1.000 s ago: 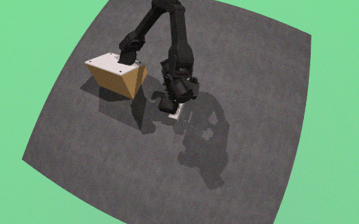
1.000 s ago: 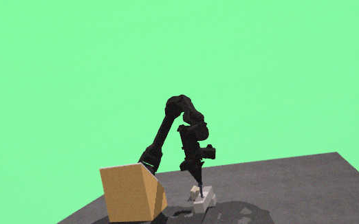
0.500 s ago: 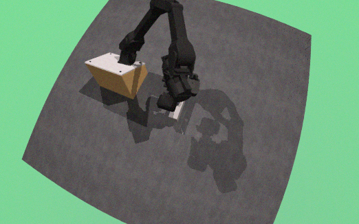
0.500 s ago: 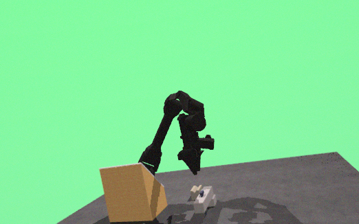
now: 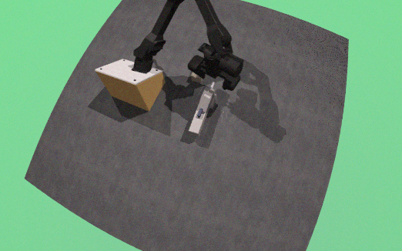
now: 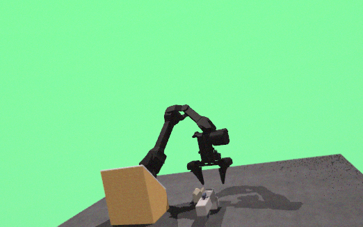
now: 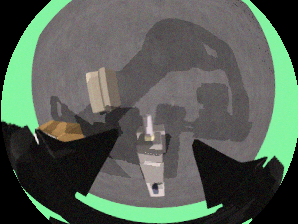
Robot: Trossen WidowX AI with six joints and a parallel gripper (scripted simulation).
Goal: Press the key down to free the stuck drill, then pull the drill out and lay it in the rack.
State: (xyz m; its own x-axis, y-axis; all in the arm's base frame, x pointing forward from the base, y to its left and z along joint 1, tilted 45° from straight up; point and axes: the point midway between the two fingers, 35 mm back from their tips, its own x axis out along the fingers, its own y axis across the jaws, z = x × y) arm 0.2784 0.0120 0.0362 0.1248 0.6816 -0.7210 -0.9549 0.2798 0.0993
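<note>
My gripper tip is now 50 mm to the left of the drill, 30 mm above it and 10 mm past it. The rest, counted from my gripper tip: key (130 mm to the right, 30 mm below, 20 mm behind); grey housing block (100 mm to the right, 40 mm below, 20 mm behind).
</note>
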